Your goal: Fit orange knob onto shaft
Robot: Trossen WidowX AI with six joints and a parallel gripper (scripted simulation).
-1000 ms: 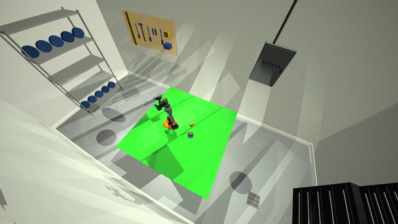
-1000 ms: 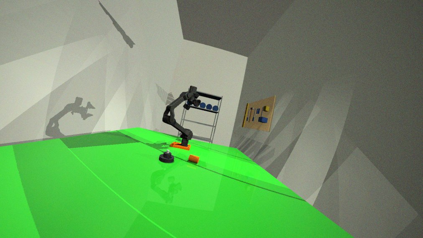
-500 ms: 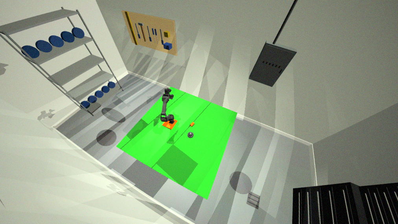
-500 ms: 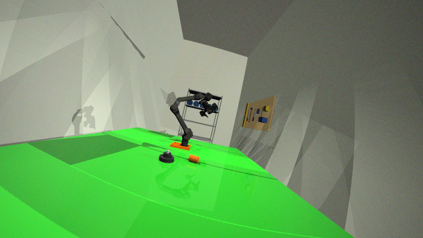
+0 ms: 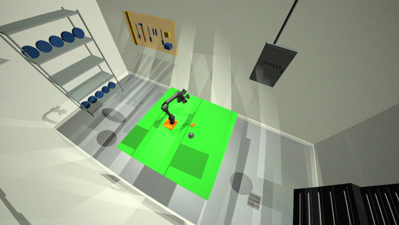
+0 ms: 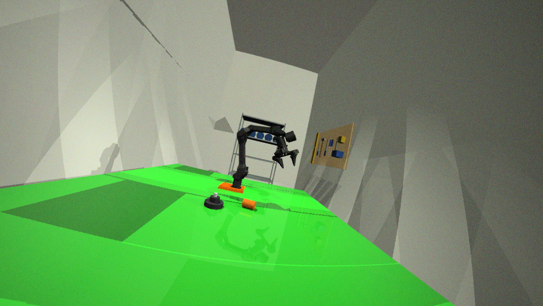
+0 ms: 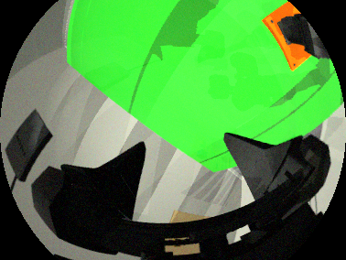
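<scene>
My gripper tip is 270 mm short of the orange knob, 160 mm to the left of it and 210 mm above it. Also, from my gripper tip: dark round pedestal (340 mm ahead, 330 mm to the right, 200 mm below).
</scene>
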